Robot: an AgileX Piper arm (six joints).
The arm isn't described. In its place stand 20 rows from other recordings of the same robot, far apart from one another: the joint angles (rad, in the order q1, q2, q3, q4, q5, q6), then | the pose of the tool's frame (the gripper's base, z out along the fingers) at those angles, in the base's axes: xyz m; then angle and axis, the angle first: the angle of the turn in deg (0 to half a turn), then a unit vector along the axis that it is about.
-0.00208 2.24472 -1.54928 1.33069 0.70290 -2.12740 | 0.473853 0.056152 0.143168 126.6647 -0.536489 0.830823 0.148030
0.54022 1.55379 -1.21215 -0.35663 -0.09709 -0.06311 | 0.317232 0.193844 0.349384 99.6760 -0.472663 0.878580 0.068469
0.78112 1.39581 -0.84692 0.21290 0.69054 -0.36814 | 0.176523 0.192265 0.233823 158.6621 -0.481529 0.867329 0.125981
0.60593 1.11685 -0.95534 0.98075 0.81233 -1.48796 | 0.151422 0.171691 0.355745 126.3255 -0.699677 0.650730 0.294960
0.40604 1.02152 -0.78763 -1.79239 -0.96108 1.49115 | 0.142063 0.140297 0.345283 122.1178 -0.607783 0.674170 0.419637
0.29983 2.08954 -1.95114 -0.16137 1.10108 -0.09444 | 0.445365 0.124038 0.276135 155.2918 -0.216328 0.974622 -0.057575
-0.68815 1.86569 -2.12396 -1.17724 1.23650 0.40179 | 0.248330 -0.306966 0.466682 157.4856 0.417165 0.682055 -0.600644
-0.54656 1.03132 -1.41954 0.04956 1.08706 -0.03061 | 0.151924 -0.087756 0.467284 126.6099 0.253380 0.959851 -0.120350
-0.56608 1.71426 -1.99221 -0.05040 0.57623 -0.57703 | 0.331133 -0.213379 0.488048 117.9205 -0.014070 0.907272 -0.420309
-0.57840 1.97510 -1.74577 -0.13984 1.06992 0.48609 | 0.353965 -0.244385 0.269252 159.8740 0.486570 0.870366 -0.075587
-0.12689 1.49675 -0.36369 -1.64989 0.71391 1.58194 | 0.191720 -0.084340 0.144357 152.7254 0.120181 0.920614 -0.371520
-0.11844 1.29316 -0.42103 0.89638 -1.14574 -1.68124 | 0.206636 -0.089799 0.253601 132.8270 -0.063644 0.724698 -0.686121
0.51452 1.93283 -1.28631 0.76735 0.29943 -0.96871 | 0.359749 0.224776 0.196491 137.0270 -0.395770 0.904180 0.160702
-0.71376 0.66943 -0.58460 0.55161 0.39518 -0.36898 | 0.115778 -0.075987 0.321465 109.8058 0.349254 0.931773 -0.099106
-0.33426 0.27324 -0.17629 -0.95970 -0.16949 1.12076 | 0.078965 -0.014115 0.263862 85.0235 0.174454 0.984430 -0.021536
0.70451 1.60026 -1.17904 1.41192 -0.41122 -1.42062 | 0.306478 0.213375 0.320795 104.2042 -0.205806 0.976698 0.060873
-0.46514 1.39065 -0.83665 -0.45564 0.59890 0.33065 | 0.229044 -0.140207 0.239576 153.2349 0.234677 0.953113 -0.191056
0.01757 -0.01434 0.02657 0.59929 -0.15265 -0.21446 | 0.054434 -0.006850 0.216398 80.3576 0.226913 0.954140 0.195263
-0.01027 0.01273 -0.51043 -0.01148 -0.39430 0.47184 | -0.034202 0.000753 0.397515 42.4373 0.182467 0.784524 0.592645
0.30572 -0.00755 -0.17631 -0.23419 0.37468 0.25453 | 0.043610 0.005660 0.239268 96.1831 -0.095392 0.989117 0.112021
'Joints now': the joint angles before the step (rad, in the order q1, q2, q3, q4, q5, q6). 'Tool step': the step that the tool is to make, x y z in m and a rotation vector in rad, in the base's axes. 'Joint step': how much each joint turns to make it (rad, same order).
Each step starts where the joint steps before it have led.
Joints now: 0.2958, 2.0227, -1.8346, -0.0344, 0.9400, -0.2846
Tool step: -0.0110, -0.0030, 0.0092, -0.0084, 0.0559, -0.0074
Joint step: 0.0000, -0.0289, 0.0003, 0.0062, 0.0847, 0.0048
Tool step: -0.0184, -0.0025, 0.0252, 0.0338, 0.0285, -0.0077
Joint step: 0.0000, -0.0654, -0.0006, 0.0380, 0.0834, 0.0060
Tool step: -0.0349, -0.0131, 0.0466, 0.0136, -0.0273, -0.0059
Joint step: -0.0073, -0.1369, 0.0194, 0.0052, 0.0875, 0.0000
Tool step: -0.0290, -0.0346, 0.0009, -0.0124, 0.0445, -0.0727
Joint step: -0.0704, -0.1266, 0.1575, -0.0020, 0.0153, 0.0026
